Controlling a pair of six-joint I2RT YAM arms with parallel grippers.
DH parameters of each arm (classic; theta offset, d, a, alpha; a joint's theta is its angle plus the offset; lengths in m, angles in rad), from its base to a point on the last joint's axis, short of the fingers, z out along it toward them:
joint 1: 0 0.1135 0.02 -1.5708
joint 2: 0 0 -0.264 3.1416
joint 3: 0.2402 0 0.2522 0
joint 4: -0.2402 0 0.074 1.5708
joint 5: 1.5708 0 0 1.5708
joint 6: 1.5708 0.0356 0 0
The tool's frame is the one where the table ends.
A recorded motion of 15 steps. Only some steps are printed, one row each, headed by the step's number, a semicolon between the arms.
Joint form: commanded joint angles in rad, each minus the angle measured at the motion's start. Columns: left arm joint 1, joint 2, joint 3, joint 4, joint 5, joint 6; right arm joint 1, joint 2, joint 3, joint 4, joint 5, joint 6.
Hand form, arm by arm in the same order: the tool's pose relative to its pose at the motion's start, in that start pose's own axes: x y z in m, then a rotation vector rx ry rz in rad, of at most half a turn. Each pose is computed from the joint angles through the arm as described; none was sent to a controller.
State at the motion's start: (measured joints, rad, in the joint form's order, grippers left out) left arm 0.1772 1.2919 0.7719 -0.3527 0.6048 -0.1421; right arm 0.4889 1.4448 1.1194 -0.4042 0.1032 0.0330
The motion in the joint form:
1: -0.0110 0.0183 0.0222 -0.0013 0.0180 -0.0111; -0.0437 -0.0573 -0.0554 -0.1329 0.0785 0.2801
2: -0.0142 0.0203 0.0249 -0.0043 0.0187 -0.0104; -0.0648 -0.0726 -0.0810 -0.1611 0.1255 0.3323
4: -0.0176 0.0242 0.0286 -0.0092 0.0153 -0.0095; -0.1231 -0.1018 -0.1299 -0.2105 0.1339 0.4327
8: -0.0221 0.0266 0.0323 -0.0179 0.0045 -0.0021; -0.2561 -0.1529 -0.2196 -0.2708 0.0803 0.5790
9: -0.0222 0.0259 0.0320 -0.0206 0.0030 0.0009; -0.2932 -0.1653 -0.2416 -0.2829 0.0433 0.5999
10: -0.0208 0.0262 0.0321 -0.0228 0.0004 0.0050; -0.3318 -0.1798 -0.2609 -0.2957 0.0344 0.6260
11: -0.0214 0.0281 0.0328 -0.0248 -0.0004 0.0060; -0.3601 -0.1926 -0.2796 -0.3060 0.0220 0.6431
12: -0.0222 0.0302 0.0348 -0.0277 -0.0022 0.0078; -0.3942 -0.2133 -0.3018 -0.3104 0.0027 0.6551
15: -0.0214 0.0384 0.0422 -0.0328 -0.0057 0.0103; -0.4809 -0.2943 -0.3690 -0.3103 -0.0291 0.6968
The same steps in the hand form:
1: -0.0049 -0.0030 0.0027 0.0244 0.0064 -0.0027; 0.0254 -0.0176 -0.0100 0.1309 0.1138 0.2917
2: -0.0051 -0.0037 0.0032 0.0266 0.0100 -0.0013; 0.0349 -0.0254 -0.0115 0.2020 0.1388 0.3492
4: -0.0054 -0.0041 0.0041 0.0246 0.0155 -0.0012; 0.0533 -0.0416 -0.0145 0.2726 0.1920 0.4797
8: -0.0053 -0.0047 0.0048 0.0156 0.0222 0.0049; 0.0865 -0.0712 -0.0213 0.3491 0.2726 0.7212
9: -0.0050 -0.0047 0.0047 0.0139 0.0239 0.0067; 0.0948 -0.0777 -0.0233 0.3449 0.2960 0.7763
10: -0.0049 -0.0042 0.0045 0.0103 0.0247 0.0086; 0.1024 -0.0851 -0.0265 0.3692 0.3070 0.8328
11: -0.0047 -0.0041 0.0049 0.0095 0.0275 0.0082; 0.1094 -0.0898 -0.0291 0.3814 0.3197 0.8737
12: -0.0049 -0.0041 0.0052 0.0078 0.0301 0.0088; 0.1165 -0.0949 -0.0330 0.3871 0.3232 0.9166
15: -0.0062 -0.0034 0.0060 0.0032 0.0341 0.0076; 0.1351 -0.1055 -0.0473 0.4141 0.2939 1.0327

